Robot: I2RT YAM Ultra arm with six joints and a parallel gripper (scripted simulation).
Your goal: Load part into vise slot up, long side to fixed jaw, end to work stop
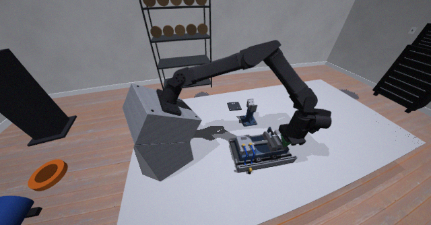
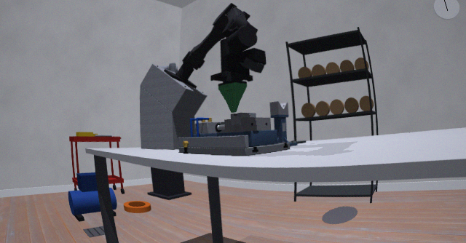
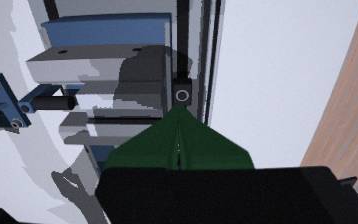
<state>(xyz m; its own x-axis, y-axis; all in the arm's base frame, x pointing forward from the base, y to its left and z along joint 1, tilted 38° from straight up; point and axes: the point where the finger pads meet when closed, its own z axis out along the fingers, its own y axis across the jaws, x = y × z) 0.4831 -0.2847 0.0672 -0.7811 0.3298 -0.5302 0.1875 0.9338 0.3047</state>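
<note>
Right now the part is 40 mm to the left of my hand and 20 mm below it. The rest, counted from my hand: work stop (20 mm ahead, 110 mm to the left, 30 mm below); fixed jaw (40 mm ahead, 50 mm to the left, 40 mm below); moving jaw (20 mm behind, 70 mm to the left, 40 mm below).
</note>
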